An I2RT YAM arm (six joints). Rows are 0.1 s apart.
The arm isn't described. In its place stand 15 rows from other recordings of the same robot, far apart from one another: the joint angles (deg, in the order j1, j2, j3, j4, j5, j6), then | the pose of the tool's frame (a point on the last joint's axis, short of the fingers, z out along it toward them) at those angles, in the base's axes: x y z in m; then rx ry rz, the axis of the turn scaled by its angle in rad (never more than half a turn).
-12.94, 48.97, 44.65, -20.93, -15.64, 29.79 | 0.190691 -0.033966 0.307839 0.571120 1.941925 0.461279
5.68, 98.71, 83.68, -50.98, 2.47, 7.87 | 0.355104 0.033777 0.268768 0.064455 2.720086 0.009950
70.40, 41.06, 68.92, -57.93, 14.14, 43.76 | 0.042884 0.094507 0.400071 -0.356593 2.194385 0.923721
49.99, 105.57, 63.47, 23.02, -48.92, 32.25 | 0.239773 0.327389 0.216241 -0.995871 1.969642 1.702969
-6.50, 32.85, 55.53, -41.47, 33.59, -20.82 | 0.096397 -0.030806 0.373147 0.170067 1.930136 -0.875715
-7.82, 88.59, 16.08, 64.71, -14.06, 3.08 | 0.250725 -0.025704 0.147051 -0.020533 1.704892 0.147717
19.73, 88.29, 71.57, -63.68, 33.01, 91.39 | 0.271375 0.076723 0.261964 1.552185 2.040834 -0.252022
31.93, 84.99, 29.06, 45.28, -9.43, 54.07 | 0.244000 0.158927 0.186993 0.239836 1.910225 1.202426
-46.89, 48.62, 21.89, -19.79, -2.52, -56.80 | 0.115052 -0.120614 0.175481 -0.241125 2.523804 -0.760488
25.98, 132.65, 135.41, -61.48, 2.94, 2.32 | 0.448091 0.216324 0.285774 -0.514294 2.546397 0.113146
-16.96, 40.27, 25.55, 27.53, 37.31, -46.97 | 0.156826 -0.070386 0.302611 0.211839 1.522198 -1.344258
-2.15, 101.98, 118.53, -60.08, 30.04, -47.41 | 0.367623 -0.031635 0.426863 -0.674193 2.342143 -1.025542
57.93, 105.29, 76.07, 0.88, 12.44, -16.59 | 0.233991 0.359005 0.249291 -1.138278 1.717255 0.223476
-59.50, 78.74, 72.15, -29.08, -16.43, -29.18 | 0.164274 -0.259042 0.340845 0.420916 2.181066 -0.565772
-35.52, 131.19, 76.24, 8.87, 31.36, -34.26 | 0.360459 -0.280065 0.070858 0.318207 2.559221 -1.181069
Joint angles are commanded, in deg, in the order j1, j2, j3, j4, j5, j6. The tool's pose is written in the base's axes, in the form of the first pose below.
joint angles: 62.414, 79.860, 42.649, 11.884, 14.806, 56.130
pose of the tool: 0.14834 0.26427 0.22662 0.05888 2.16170 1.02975
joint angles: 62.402, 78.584, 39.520, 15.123, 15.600, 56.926
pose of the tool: 0.14503 0.25678 0.22053 0.08774 2.13678 1.04790
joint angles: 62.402, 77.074, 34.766, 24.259, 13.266, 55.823
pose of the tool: 0.13965 0.24952 0.21661 0.05521 2.05946 1.15629
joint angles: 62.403, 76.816, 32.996, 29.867, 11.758, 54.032
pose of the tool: 0.13787 0.24810 0.21795 0.01456 1.99678 1.21506
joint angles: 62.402, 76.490, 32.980, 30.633, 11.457, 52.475
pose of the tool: 0.13759 0.24794 0.22077 -0.01349 1.97484 1.21639
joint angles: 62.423, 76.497, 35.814, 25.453, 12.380, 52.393
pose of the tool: 0.14019 0.25193 0.22742 -0.00972 2.00768 1.17127
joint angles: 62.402, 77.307, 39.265, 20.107, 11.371, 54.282
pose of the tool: 0.14313 0.25865 0.23379 0.00296 2.06470 1.16745
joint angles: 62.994, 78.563, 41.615, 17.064, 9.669, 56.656
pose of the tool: 0.14251 0.26645 0.23584 0.00842 2.11921 1.19339
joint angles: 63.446, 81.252, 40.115, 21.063, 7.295, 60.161
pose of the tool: 0.14107 0.27216 0.22092 0.03423 2.15555 1.26237
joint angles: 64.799, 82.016, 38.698, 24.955, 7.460, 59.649
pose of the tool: 0.13468 0.27534 0.21608 0.00442 2.13033 1.29418
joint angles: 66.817, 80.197, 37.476, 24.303, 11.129, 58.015
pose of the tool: 0.12406 0.27224 0.21710 -0.01409 2.10725 1.24849
